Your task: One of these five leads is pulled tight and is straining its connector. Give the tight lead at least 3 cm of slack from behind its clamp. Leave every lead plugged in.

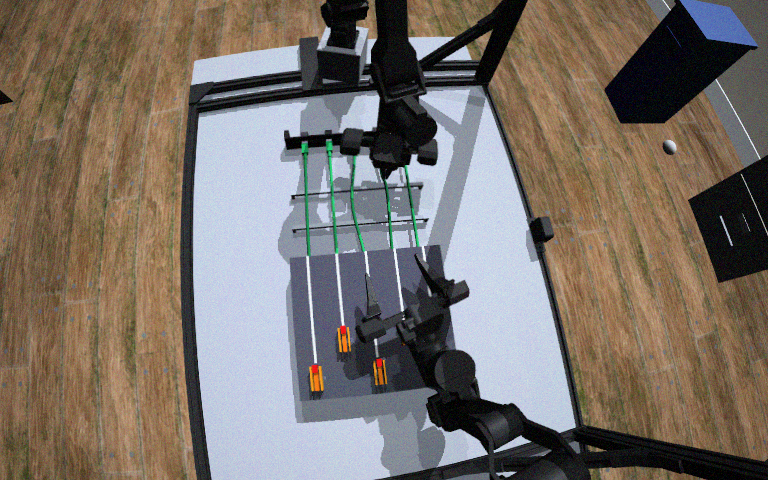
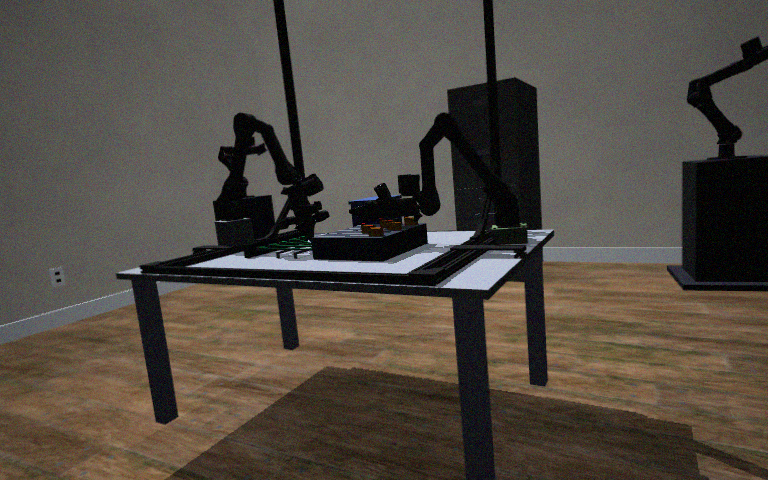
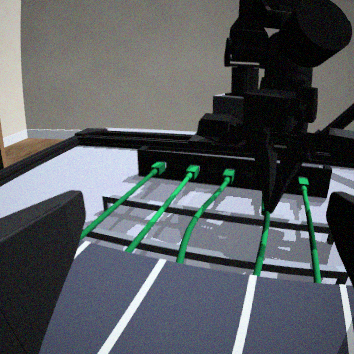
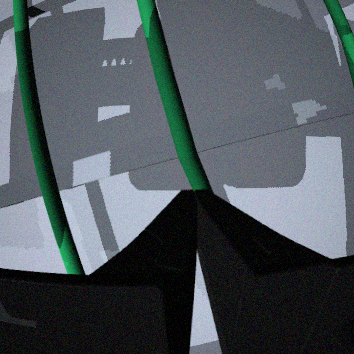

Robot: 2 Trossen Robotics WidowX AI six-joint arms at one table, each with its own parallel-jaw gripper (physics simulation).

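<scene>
Five green leads run from connectors on a black bar to a dark box. The leftmost lead and second lead look nearly straight; the middle lead bows. The fourth lead and fifth lead bend slightly. My right gripper is shut, tips over the fourth lead, hiding part of it. My left gripper is open above the box. Orange clamps show; others are hidden.
Two thin dark rails cross the leads between bar and box. White lines run over the box top to the clamps. A black frame edges the table. My left arm covers the box's right part.
</scene>
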